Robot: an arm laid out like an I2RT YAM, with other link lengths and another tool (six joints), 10 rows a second.
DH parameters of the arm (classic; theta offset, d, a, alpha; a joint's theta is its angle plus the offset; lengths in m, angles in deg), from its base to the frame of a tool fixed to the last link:
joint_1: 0 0.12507 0.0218 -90
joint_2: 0 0 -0.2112 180
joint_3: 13.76 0 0.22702 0
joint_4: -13.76 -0.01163 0.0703 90
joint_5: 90 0.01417 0 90
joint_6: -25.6 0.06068 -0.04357 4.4
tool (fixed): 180 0.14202 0 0
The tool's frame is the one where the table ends.
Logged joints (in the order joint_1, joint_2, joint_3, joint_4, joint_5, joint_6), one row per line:
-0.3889 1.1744 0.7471 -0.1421 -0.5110 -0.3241
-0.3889 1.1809 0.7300 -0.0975 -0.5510 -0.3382
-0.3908 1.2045 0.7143 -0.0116 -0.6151 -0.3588
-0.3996 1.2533 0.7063 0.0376 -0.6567 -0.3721
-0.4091 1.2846 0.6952 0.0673 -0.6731 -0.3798
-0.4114 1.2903 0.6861 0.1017 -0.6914 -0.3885
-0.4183 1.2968 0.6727 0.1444 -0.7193 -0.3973
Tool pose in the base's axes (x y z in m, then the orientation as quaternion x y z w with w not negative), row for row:
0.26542 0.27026 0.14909 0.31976 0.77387 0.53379 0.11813
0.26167 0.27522 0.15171 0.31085 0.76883 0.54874 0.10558
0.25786 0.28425 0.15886 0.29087 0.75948 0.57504 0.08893
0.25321 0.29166 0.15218 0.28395 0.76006 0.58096 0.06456
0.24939 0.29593 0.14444 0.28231 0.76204 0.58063 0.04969
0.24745 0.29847 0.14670 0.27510 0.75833 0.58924 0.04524
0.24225 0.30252 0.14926 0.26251 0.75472 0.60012 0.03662
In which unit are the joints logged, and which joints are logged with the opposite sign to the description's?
The joints are logged in radians. Opposite sign: joint_1, joint_6.
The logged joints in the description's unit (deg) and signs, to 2 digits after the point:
22.28 67.29 42.81 -8.14 -29.28 18.57
22.28 67.66 41.83 -5.59 -31.57 19.38
22.39 69.01 40.93 -0.66 -35.24 20.56
22.90 71.81 40.47 2.15 -37.63 21.32
23.44 73.60 39.83 3.86 -38.57 21.76
23.57 73.93 39.31 5.83 -39.61 22.26
23.97 74.30 38.54 8.27 -41.21 22.76

